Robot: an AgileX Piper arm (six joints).
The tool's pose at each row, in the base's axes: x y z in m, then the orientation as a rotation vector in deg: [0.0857, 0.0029, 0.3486, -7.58, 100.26, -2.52]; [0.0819, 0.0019, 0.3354, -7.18, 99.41, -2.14]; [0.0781, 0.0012, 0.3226, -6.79, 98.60, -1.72]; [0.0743, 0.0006, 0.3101, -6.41, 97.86, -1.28]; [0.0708, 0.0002, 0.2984, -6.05, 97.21, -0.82]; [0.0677, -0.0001, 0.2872, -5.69, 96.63, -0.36]
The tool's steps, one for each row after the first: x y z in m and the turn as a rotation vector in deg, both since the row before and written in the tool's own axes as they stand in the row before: [0.0137, 0.0006, -0.0014, 0.01, -0.88, 0.45]; [0.0132, 0.0008, -0.0016, -0.02, -0.84, 0.47]; [0.0129, 0.0007, -0.0019, -0.04, -0.77, 0.48]; [0.0121, 0.0007, -0.0018, -0.07, -0.68, 0.48]; [0.0115, 0.0007, -0.0016, -0.08, -0.61, 0.49]
